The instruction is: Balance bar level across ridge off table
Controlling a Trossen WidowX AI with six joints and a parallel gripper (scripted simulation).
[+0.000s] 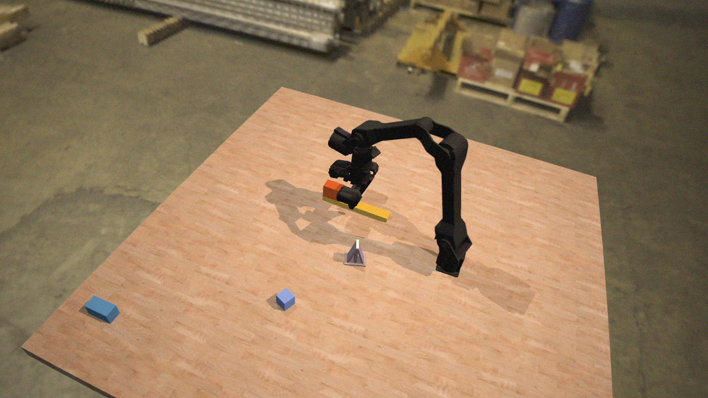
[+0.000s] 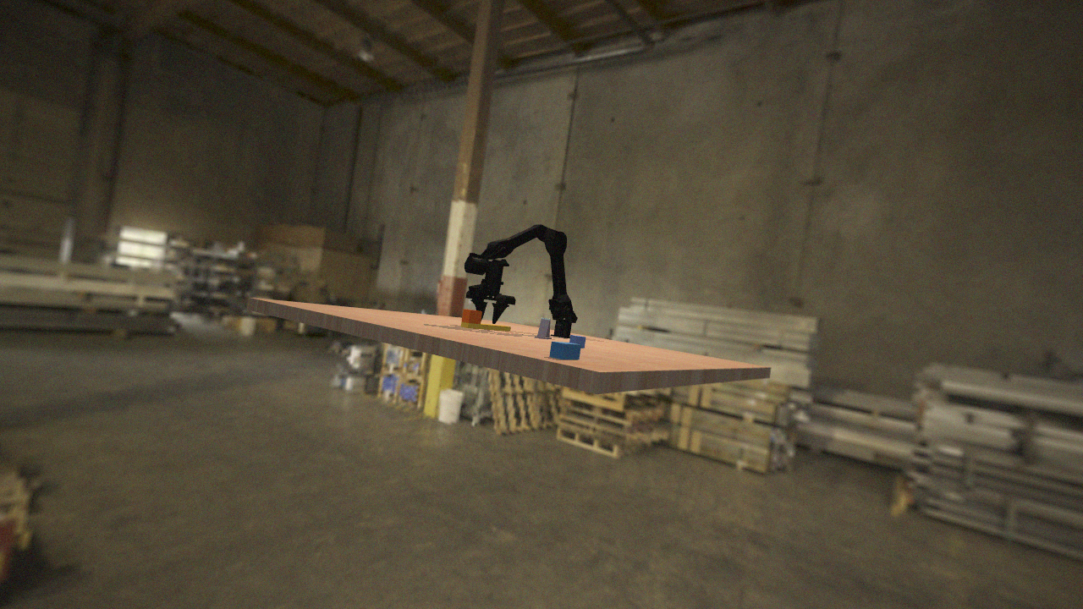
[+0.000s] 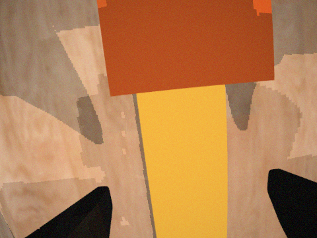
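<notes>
Now: gripper tip 190 mm to the right of the grey ridge, 70 mm past it and 10 mm below it. From my gripper tip the other things lie so: small light-blue cube (400 mm to the left, 40 mm ahead, 10 mm below).
</notes>
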